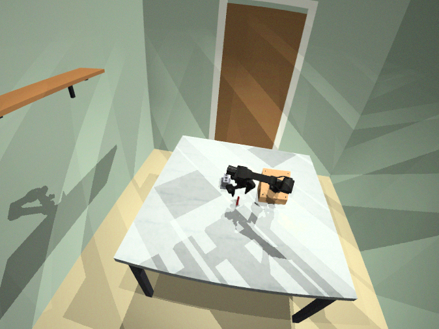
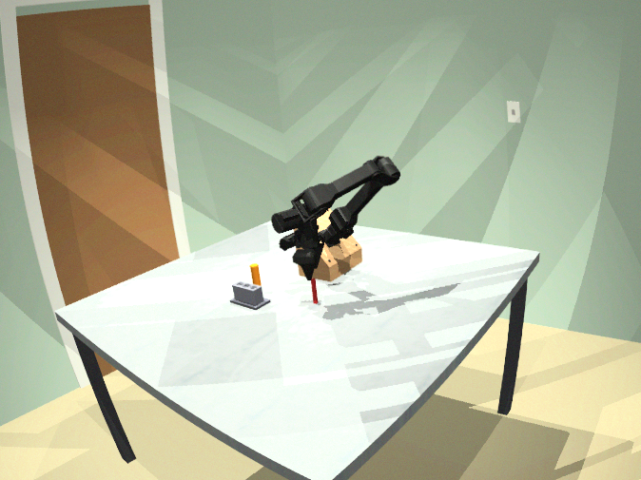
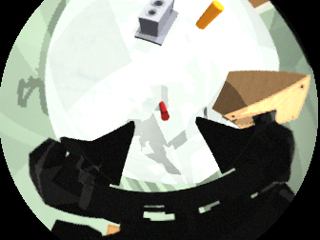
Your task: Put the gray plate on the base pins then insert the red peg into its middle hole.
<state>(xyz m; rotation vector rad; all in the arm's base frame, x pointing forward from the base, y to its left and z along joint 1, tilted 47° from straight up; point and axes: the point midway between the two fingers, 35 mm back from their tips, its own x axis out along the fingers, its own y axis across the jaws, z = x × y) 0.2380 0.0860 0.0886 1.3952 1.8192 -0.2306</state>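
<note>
Now: gripper tip 60 mm above the red peg. Also, from my gripper tip: orange peg 250 mm to the right, 60 mm below; then base 190 mm to the right, 100 mm ahead, 90 mm below; then gray plate 190 mm to the right, 100 mm ahead, 50 mm below.
</note>
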